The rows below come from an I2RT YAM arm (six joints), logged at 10 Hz.
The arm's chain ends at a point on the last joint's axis. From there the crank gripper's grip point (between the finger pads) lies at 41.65 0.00 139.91 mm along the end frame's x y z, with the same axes.
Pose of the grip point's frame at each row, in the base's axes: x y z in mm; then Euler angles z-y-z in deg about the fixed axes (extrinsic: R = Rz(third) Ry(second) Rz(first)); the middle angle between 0 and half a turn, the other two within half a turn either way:
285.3 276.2 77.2 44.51 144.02 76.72
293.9 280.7 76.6 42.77 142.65 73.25
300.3 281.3 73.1 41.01 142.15 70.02
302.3 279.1 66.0 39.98 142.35 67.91
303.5 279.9 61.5 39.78 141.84 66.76
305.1 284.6 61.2 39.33 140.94 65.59
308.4 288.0 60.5 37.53 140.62 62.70
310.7 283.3 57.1 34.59 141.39 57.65
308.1 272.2 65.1 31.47 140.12 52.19
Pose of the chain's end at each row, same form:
300.4 212.9 207.9 44.51 144.02 76.72
303.5 214.5 206.4 42.77 142.65 73.25
305.1 214.6 202.9 41.01 142.15 70.02
304.5 213.3 196.3 39.98 142.35 67.91
303.8 213.1 191.3 39.78 141.84 66.76
303.0 216.2 190.1 39.33 140.94 65.59
301.9 220.2 189.6 37.53 140.62 62.70
298.3 219.5 187.8 34.59 141.39 57.65
287.0 209.5 195.2 31.47 140.12 52.19

